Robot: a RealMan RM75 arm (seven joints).
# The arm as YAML. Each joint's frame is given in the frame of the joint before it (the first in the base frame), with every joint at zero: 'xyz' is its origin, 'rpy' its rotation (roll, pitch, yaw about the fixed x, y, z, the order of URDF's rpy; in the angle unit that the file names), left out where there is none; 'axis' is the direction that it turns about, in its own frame. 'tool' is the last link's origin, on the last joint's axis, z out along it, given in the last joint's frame.
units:
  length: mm
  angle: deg
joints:
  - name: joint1
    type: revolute
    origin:
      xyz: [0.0, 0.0, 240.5]
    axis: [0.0, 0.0, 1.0]
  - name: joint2
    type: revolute
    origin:
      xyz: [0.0, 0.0, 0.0]
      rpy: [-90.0, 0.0, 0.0]
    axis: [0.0, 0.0, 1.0]
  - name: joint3
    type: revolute
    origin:
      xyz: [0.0, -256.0, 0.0]
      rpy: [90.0, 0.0, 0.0]
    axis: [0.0, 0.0, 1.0]
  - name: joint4
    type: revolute
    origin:
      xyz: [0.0, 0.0, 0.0]
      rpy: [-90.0, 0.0, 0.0]
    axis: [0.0, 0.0, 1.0]
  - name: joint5
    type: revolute
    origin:
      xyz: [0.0, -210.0, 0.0]
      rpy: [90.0, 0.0, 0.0]
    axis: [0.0, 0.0, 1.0]
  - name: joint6
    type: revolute
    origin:
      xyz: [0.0, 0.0, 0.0]
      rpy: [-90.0, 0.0, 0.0]
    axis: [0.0, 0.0, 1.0]
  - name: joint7
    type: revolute
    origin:
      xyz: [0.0, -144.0, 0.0]
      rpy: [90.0, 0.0, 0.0]
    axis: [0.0, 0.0, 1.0]
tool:
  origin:
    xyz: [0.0, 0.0, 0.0]
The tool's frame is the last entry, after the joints.
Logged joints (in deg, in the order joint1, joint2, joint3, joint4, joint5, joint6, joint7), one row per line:
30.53, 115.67, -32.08, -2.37, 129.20, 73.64, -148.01
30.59, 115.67, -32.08, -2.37, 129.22, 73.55, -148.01
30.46, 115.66, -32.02, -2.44, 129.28, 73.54, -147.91
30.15, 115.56, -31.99, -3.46, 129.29, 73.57, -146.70
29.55, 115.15, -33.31, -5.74, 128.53, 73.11, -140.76
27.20, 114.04, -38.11, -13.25, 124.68, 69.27, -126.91
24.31, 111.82, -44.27, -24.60, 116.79, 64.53, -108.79
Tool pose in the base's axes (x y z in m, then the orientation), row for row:
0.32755, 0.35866, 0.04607, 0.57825, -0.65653, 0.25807, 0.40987
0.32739, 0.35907, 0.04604, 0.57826, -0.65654, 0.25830, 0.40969
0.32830, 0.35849, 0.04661, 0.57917, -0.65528, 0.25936, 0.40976
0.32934, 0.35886, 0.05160, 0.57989, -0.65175, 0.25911, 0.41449
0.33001, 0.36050, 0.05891, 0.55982, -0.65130, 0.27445, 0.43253
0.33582, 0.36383, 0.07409, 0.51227, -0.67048, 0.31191, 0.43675
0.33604, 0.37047, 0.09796, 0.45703, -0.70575, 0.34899, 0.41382
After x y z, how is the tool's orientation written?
As a quaternion, w x y z.
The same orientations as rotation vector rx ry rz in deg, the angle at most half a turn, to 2 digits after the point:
-87.99, 34.59, 54.93
-87.99, 34.62, 54.91
-87.79, 34.75, 54.90
-87.29, 34.70, 55.51
-87.97, 37.07, 58.42
-92.41, 42.99, 60.20
-99.67, 49.28, 58.44

